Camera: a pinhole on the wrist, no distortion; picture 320 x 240 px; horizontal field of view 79.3 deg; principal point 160.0 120.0 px. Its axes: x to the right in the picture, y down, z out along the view. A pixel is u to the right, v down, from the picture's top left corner.
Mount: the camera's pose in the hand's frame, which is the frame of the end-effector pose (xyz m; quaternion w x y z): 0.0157 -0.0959 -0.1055 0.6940 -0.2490 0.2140 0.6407
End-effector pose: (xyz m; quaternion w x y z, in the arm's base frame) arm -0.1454 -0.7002 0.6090 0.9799 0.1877 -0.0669 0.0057
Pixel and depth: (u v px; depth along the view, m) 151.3 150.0 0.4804
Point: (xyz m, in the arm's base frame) -0.2588 -0.6265 0.9261
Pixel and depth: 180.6 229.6 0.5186
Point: -0.4690 -0.5220 0.9024
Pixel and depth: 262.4 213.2 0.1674
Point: -0.2041 -0.6105 0.5990
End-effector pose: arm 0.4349 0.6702 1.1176 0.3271 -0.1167 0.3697 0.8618
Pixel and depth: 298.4 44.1 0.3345
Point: 0.1243 0.6103 1.2233
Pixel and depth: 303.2 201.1 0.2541
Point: 0.3544 0.5005 1.2526
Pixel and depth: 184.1 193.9 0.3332
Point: 0.4295 0.6247 1.3375
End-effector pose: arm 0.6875 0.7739 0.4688 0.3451 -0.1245 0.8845 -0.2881
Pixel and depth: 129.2 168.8 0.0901
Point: 0.6772 0.7497 0.5206
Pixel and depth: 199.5 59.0 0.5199
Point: 0.7212 0.8357 0.0463
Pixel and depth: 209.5 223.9 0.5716
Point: 1.0487 1.1111 0.2556
